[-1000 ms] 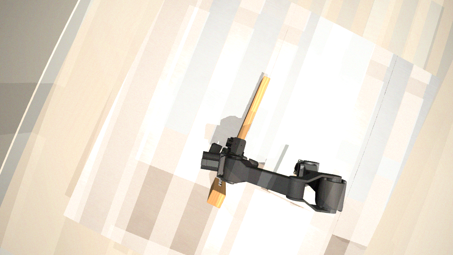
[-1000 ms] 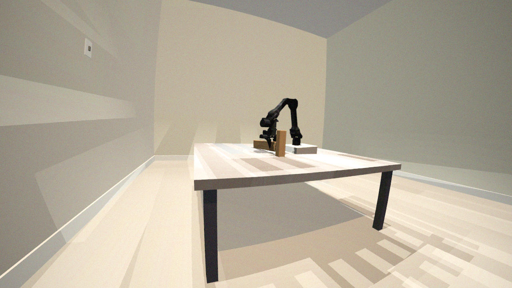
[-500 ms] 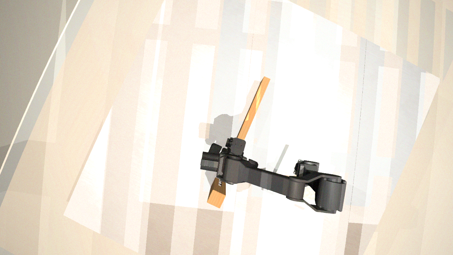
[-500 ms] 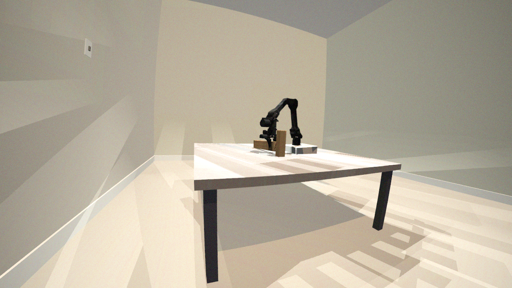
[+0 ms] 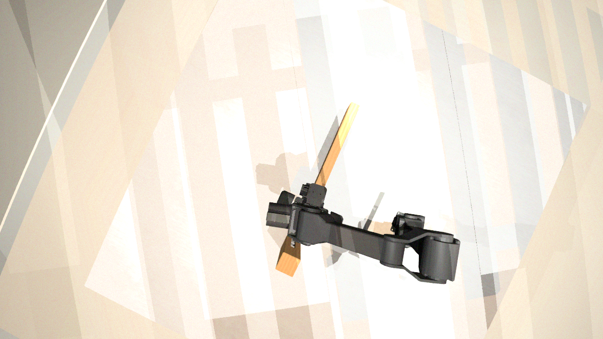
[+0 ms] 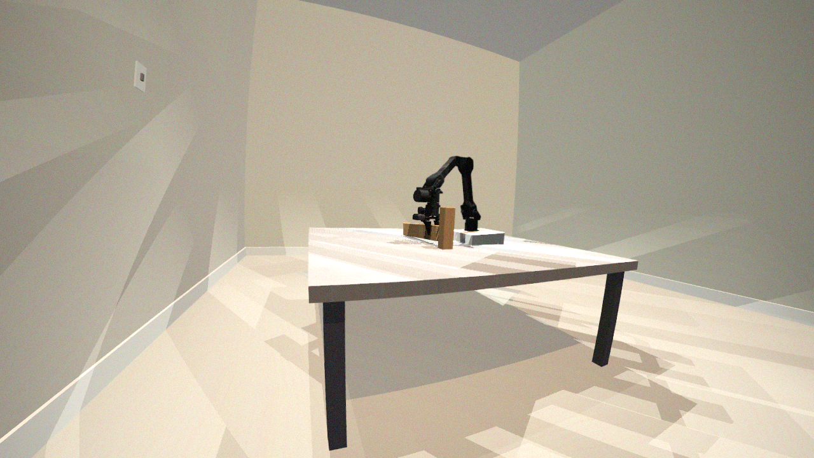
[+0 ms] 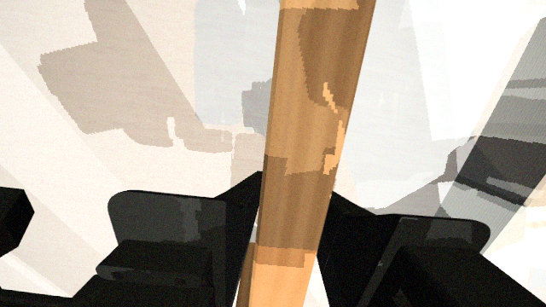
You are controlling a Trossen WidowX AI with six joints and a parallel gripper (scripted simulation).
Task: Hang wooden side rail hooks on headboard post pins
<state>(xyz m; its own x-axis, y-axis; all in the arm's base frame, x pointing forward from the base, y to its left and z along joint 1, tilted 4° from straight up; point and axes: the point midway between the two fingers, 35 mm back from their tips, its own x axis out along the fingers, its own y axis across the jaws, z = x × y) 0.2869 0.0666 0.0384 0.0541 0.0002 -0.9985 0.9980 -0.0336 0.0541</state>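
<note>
Right now the headboard post is 13 cm to the left of my gripper tip, 4 cm above it and 1 cm ahead of it.
</note>
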